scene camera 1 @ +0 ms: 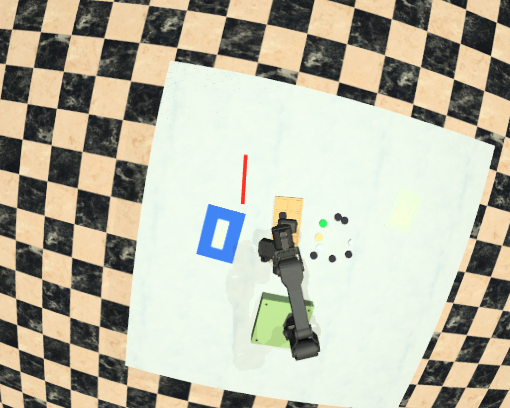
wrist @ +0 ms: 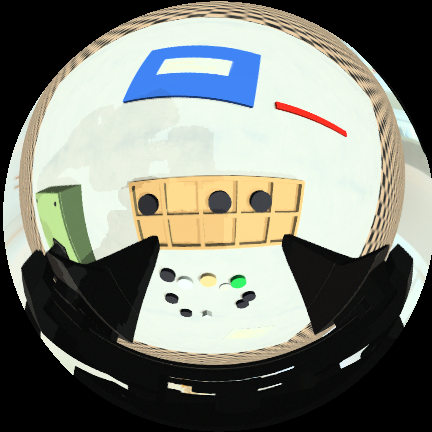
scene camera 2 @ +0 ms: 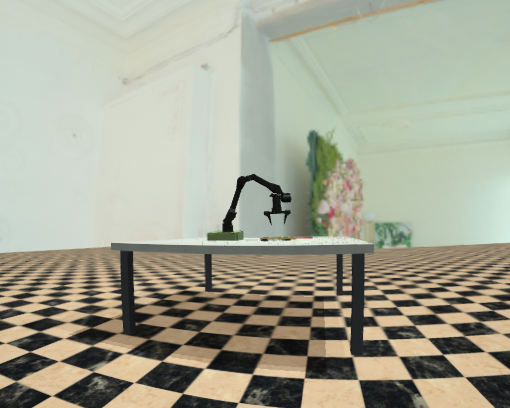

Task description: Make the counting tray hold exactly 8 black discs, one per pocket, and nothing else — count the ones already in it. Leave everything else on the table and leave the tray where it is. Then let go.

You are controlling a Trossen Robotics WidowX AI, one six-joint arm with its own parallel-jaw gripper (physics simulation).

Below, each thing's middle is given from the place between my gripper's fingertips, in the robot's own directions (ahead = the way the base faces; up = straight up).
The tan counting tray [scene camera 1: 292,206] is 10 cm below my hand, 1 cm to the right of it and 1 cm ahead of it.
